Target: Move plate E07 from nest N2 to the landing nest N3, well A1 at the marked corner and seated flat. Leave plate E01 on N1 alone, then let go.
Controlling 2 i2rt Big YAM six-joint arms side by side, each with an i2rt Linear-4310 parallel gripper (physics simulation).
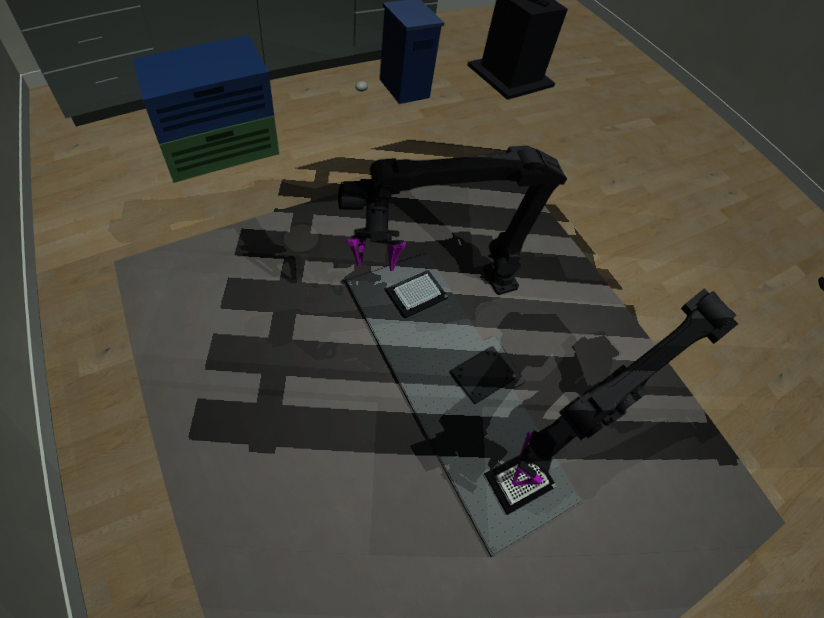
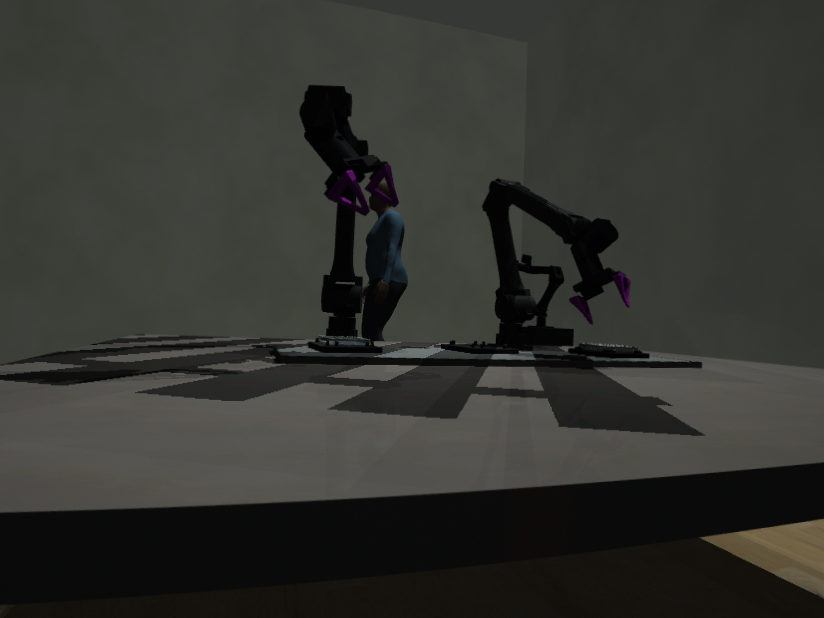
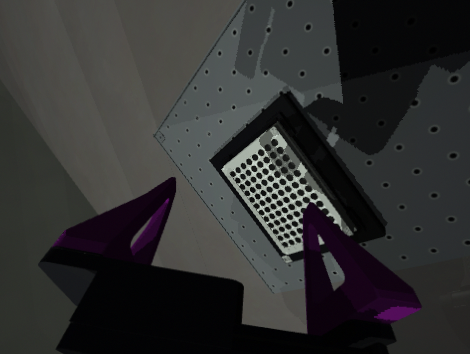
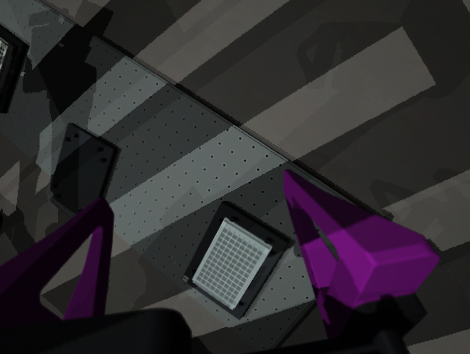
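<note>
A pale plate with round dark wells (image 1: 525, 493) (image 2: 607, 345) (image 3: 265, 200) sits in a black nest (image 3: 345, 190) at one board end. A pale plate with a square grid (image 1: 417, 291) (image 2: 344, 339) (image 4: 231, 265) sits in the nest at the other end. No plate labels are readable. The empty black nest (image 1: 483, 374) (image 2: 479, 347) (image 4: 85, 167) lies between them. My left gripper (image 1: 517, 470) (image 2: 609, 315) (image 3: 241, 196) is open and empty above the round-well plate. My right gripper (image 1: 376, 266) (image 2: 382, 208) (image 4: 196, 191) is open and empty, high near the grid plate.
The perforated board (image 1: 415, 342) (image 3: 200, 145) (image 4: 200, 135) carries the nests on the grey table (image 1: 299, 518) (image 2: 266, 459). Striped shadows cross both. A person in blue (image 2: 386, 246) stands behind the arms. Blue and green cabinets (image 1: 206, 99) stand on the floor beyond.
</note>
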